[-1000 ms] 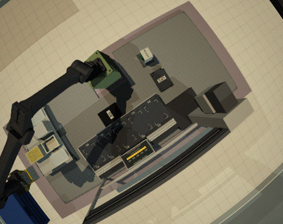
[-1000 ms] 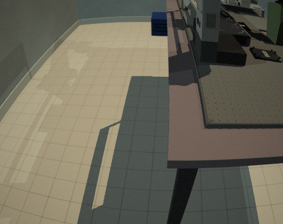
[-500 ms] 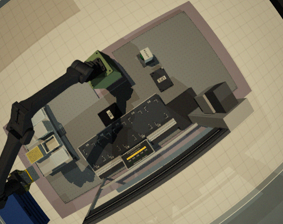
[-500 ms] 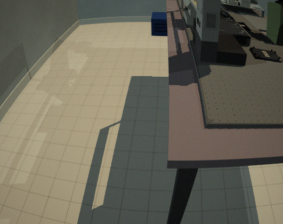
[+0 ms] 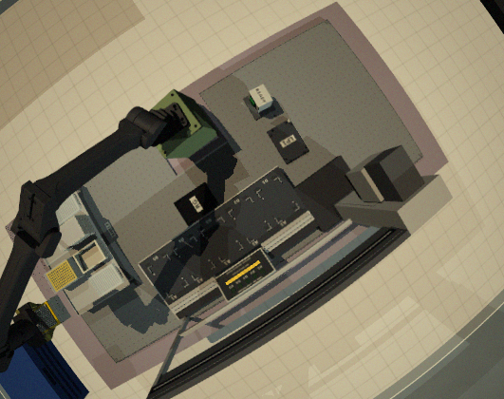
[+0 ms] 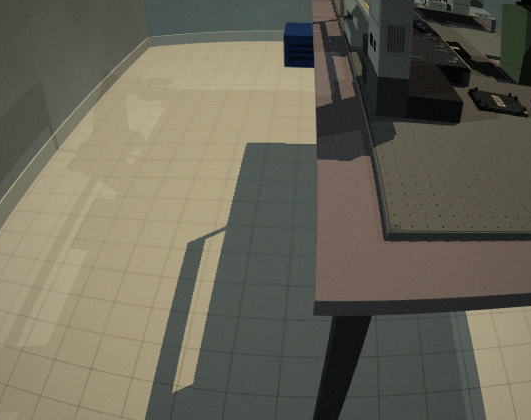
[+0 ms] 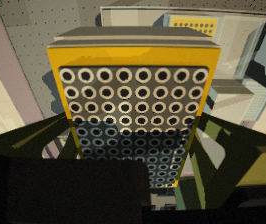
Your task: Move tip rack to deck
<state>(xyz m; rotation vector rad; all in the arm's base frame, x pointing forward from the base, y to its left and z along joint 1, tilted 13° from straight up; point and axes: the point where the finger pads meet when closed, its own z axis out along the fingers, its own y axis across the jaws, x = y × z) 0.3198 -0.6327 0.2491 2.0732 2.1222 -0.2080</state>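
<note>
My gripper is now 1 cm to the right of the yellow tip rack, 1 cm below it and 1 cm past it. Also, from my hand: shelf (25 cm below, 16 cm behind, 6 cm to the left); then pale sealed block (22 cm behind, 19 cm below, 13 cm to the left); then tan reservoir (24 cm below, 13 cm to the left, 11 cm behind).
</note>
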